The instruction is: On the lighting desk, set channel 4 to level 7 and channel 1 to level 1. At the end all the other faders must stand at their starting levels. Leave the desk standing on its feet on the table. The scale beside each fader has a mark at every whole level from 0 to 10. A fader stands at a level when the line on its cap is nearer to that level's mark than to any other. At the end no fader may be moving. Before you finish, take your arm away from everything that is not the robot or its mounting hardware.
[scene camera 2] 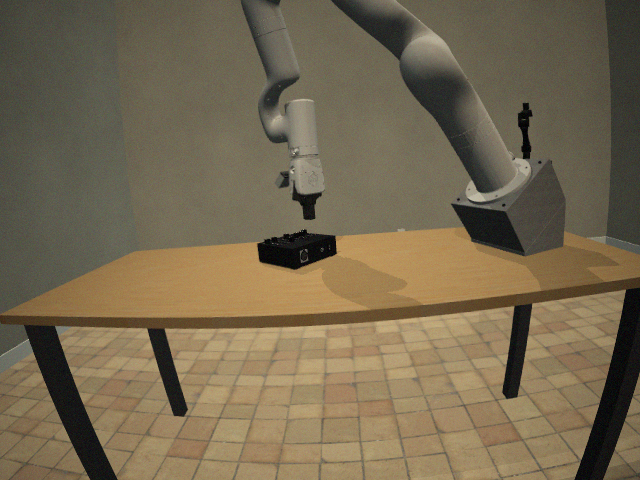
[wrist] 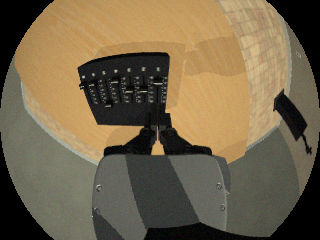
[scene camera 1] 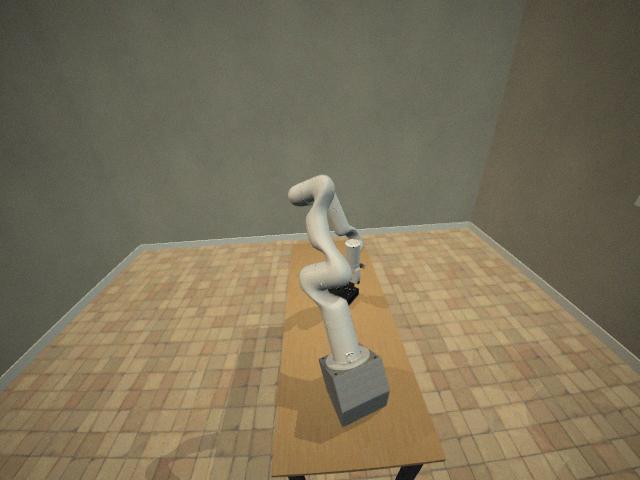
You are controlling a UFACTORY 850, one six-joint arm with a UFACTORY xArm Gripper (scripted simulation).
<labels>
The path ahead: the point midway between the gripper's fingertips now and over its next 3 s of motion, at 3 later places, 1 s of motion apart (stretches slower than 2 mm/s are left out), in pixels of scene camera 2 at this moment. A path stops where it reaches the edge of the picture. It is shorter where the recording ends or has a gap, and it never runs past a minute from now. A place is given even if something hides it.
My gripper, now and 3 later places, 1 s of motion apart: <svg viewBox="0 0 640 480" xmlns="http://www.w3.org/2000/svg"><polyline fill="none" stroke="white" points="309,219 299,220 280,222 278,223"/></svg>
</labels>
